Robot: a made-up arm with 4 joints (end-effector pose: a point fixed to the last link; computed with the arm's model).
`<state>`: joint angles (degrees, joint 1 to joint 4).
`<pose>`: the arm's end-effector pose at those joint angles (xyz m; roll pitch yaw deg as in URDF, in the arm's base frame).
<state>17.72 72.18 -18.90 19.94</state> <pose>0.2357 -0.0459 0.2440 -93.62 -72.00 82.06</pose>
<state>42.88 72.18 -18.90 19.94</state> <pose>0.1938 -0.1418 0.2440 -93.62 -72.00 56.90</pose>
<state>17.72 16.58 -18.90 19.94</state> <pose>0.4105 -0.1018 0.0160 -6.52 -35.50 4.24</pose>
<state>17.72 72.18 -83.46 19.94</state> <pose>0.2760 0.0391 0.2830 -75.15 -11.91 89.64</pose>
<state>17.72 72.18 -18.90 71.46</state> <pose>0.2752 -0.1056 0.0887 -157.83 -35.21 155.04</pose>
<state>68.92 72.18 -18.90 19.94</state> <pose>0.1119 -0.2125 0.2440 -93.62 -72.00 30.86</pose>
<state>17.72 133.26 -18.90 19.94</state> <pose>-0.0657 0.0504 0.2043 -164.98 -24.45 142.74</pose>
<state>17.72 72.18 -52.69 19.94</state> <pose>0.2590 -0.0082 0.2773 -83.16 -40.30 83.65</pose>
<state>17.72 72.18 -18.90 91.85</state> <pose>0.3272 -0.1295 0.0490 -161.28 -16.07 162.90</pose>
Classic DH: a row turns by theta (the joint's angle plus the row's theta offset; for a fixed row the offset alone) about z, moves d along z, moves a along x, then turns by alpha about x. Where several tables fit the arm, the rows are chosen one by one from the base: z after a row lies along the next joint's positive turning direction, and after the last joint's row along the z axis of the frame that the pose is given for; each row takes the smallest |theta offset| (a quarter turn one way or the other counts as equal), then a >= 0, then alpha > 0; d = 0 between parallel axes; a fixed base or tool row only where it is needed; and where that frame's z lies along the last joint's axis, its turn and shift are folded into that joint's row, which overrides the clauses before.
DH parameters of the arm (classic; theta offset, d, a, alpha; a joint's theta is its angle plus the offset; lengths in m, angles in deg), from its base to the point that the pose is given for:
base (fixed): 0 0 0 180
joint 1: 0 0.044 0.114 -90
joint 2: 0 -0.107 0.259 90
joint 3: 0 0.224 0.06 -90
joint 4: 0 0.092 0.033 -90
tool (fixed): 0 0.194 0 0

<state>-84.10 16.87 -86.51 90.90</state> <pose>0.0839 0.4922 -0.1303 -96.44 -73.05 -92.82</pose>
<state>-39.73 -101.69 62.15 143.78</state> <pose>-0.2928 -0.0667 -0.1077 -63.39 -14.44 87.17</pose>
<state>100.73 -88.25 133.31 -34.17</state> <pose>0.0205 -0.0383 -0.1039 -60.57 -33.38 125.40</pose>
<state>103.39 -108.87 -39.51 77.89</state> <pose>-0.0176 0.1080 -0.2060 42.98 27.99 -94.70</pose>
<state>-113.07 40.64 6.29 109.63</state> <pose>-0.1728 0.3286 -0.1643 175.28 -29.82 -69.36</pose>
